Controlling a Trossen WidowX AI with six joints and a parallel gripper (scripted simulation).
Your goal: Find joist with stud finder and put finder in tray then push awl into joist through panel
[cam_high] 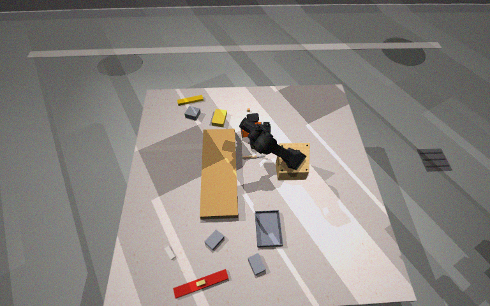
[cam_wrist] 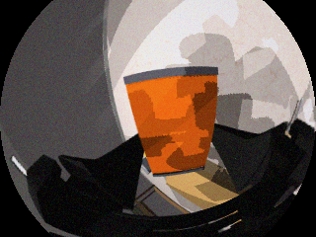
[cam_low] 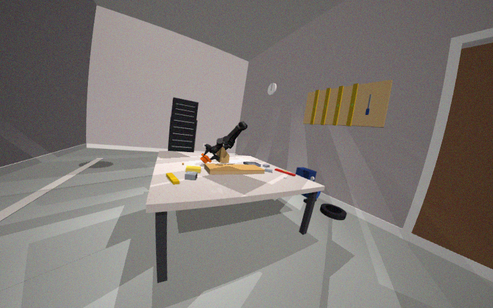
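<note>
The awl lies 20 mm behind my gripper tip, 140 mm to the left of it and 60 mm below it. From my gripper tip the other things lie so: green square: 30 mm ahead, 20 mm to the right, 30 mm below; grey block: 350 mm ahead, 180 mm to the right, 50 mm below; stud finder: 20 mm ahead, 20 mm to the right, 20 mm below.
</note>
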